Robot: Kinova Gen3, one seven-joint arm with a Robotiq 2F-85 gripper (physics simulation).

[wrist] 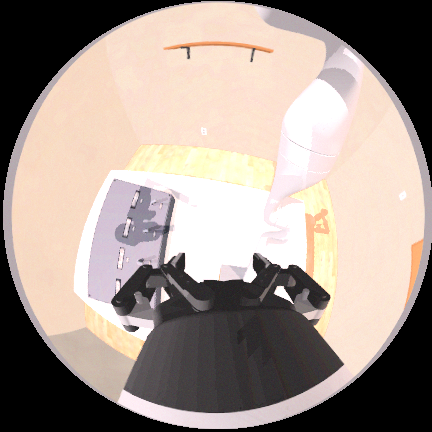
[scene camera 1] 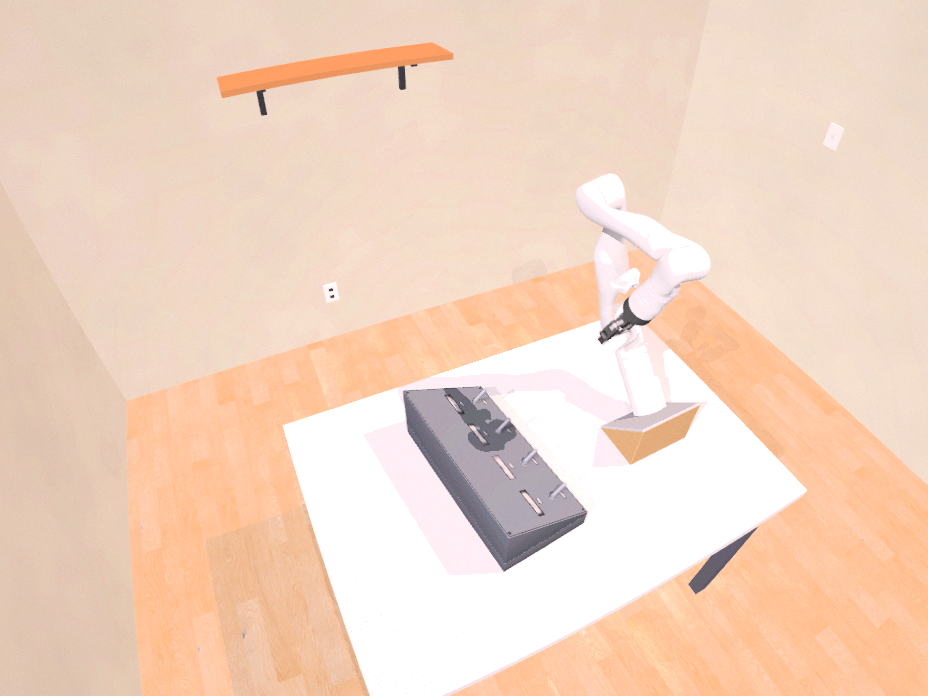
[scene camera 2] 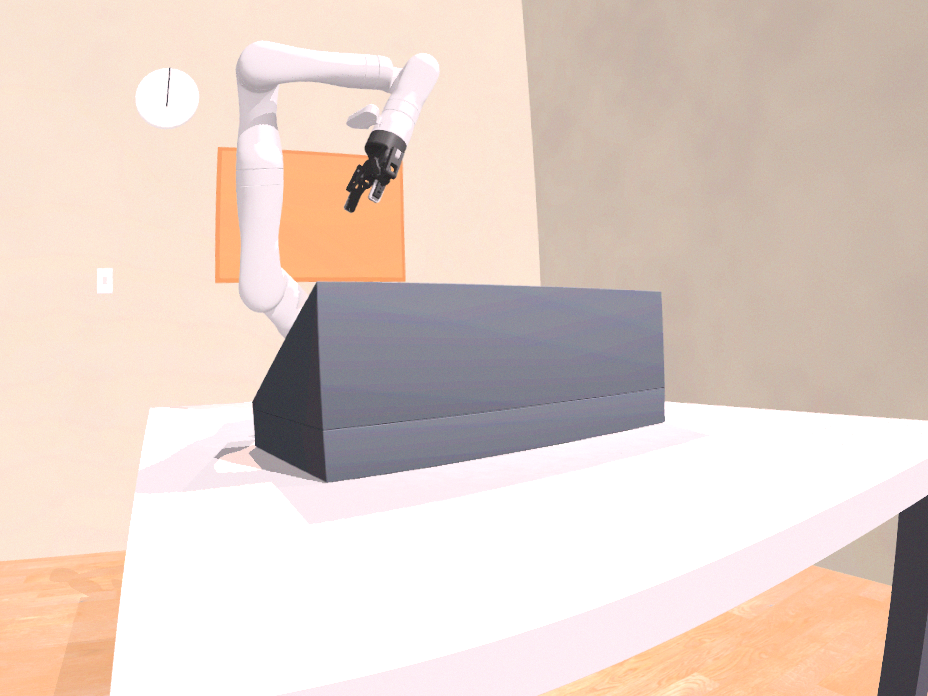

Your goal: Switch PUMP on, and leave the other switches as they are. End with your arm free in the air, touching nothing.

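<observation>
A dark grey sloped switch box (scene camera 1: pixel 479 473) (scene camera 2: pixel 487 352) (wrist: pixel 103 240) stands on the white table. Its sloped face carries a row of several grey levers, among them one at the far end (scene camera 1: pixel 480 394) and one at the near end (scene camera 1: pixel 557 489); they lean much alike in the first scene view. Pale label strips lie beside them, too small to read, so I cannot tell which is PUMP or which are on. The second scene view shows the box's back, hiding the levers. My gripper (scene camera 1: pixel 601 339) (scene camera 2: pixel 362 203) (wrist: pixel 219 259) is open and empty, high in the air on the levers' side, apart from the box.
The arm rises from a wedge-shaped mount with a wooden side (scene camera 1: pixel 662 439) on the table (scene camera 1: pixel 412 629) (scene camera 2: pixel 524 546), to the right of the box in the first scene view. An orange shelf (scene camera 1: pixel 337 68) (wrist: pixel 220 44) is on the wall. The arm's shadow falls across the box's face.
</observation>
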